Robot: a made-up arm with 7 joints.
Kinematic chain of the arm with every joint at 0, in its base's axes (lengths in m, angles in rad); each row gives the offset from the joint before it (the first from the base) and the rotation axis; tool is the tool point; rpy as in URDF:
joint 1: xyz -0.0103 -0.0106 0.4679 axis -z
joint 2: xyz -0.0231 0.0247 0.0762 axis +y
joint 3: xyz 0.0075 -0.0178 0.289 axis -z
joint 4: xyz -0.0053 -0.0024 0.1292 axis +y
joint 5: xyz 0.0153 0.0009 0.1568 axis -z
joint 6: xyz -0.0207 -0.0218 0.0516 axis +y
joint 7: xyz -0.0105 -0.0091 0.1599 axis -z
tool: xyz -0.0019 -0.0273 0.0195 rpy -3.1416 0 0
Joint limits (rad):
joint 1: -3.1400..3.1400
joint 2: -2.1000..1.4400
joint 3: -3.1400..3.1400
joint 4: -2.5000..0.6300
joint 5: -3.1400..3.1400
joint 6: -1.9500..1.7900
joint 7: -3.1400..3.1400
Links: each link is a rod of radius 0.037 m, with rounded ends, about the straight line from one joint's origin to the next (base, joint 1, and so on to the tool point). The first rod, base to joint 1, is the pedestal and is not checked.
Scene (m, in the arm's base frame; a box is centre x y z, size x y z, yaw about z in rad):
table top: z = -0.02
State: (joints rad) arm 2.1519 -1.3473 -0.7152 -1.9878 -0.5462 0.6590 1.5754
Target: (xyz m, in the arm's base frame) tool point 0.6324 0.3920 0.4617
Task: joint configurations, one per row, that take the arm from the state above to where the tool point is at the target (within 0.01 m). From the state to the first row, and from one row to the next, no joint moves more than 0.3 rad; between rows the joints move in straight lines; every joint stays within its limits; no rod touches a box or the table.
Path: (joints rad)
1: 2.2952 -1.3548 -0.6674 -1.7395 -0.5475 0.6905 1.5658
2: 2.4385 -1.3623 -0.6196 -1.4912 -0.5489 0.7220 1.5562
3: 2.5818 -1.3698 -0.5718 -1.2428 -0.5502 0.7536 1.5466
4: 2.7250 -1.3773 -0.5240 -0.9945 -0.5516 0.7851 1.5370

